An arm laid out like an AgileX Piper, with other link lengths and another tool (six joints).
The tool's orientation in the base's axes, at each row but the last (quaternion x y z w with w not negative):
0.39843 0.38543 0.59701 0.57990
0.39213 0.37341 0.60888 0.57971
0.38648 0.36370 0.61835 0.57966
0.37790 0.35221 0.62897 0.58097
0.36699 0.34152 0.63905 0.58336
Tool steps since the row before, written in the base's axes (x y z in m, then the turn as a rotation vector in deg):
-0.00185 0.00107 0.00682 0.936 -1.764 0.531
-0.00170 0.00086 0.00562 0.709 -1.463 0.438
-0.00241 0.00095 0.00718 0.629 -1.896 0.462
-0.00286 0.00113 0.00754 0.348 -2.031 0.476
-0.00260 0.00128 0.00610 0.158 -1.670 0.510
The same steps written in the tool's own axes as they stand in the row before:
0.00128 0.00697 0.00092 -1.757 0.183 1.072
0.00114 0.00577 0.00078 -1.456 0.177 0.827
0.00142 0.00744 0.00097 -1.885 0.261 0.764
0.00174 0.00789 0.00099 -2.007 0.414 0.522
0.00184 0.00645 0.00079 -1.636 0.507 0.377

